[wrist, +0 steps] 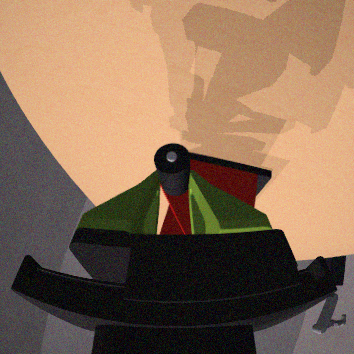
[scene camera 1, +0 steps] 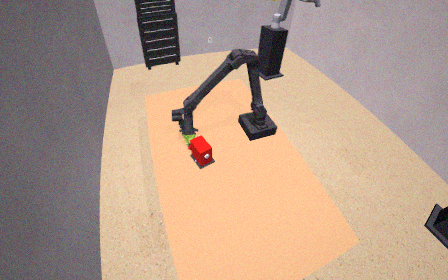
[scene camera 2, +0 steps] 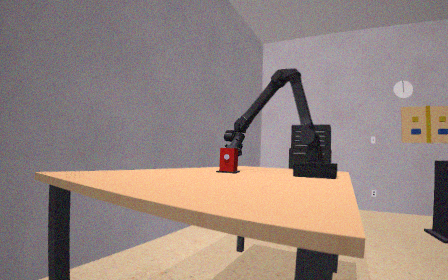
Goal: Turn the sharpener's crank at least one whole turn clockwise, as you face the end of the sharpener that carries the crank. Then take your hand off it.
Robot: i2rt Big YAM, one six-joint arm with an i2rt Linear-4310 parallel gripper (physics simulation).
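Where they show: gripper, fingertip midpoint: point(wrist: 174, 177) point(scene camera 1: 189, 145); arm's base at its link origin: point(scene camera 1: 258, 123) point(scene camera 2: 314, 162).
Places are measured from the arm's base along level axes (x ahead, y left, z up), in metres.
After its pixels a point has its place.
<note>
The red sharpener point(scene camera 1: 201, 149) @[z 0.058, x 0.454, y 0.073 m] point(scene camera 2: 229, 159) @[z -0.001, x 0.420, y 0.091 m] point(wrist: 227, 182) @[z -0.046, x 0.436, y -0.023 m] stands upright on its dark base on the table, near the table's far left part in the scene camera 1 view. A round pale spot shows on its face turned to the scene cameras. The crank is at the opposite end; its black handle knob point(wrist: 172, 170) @[z -0.016, x 0.479, y -0.077 m] shows in the wrist view. My gripper point(scene camera 1: 189, 141) @[z -0.024, x 0.480, y -0.052 m] point(wrist: 174, 177) @[z -0.024, x 0.480, y -0.052 m] is shut on this knob, with a green finger on each side. In the scene camera 2 view the fingers and crank are hidden behind the sharpener. The crank's arm is mostly hidden by the fingers.
The sharpener stands on the orange table point(scene camera 1: 250, 200) @[z -0.070, x 0.340, y 0.410 m] point(scene camera 2: 200, 192) @[z -0.070, x 0.279, y 0.730 m]. The arm's dark base point(scene camera 1: 257, 126) @[z 0.014, x 0.038, y 0.031 m] point(scene camera 2: 315, 170) @[z -0.034, x -0.005, y 0.073 m] is to the right of the sharpener. A black drawer cabinet point(scene camera 1: 159, 37) and a black pedestal point(scene camera 1: 272, 50) stand beyond the table.
</note>
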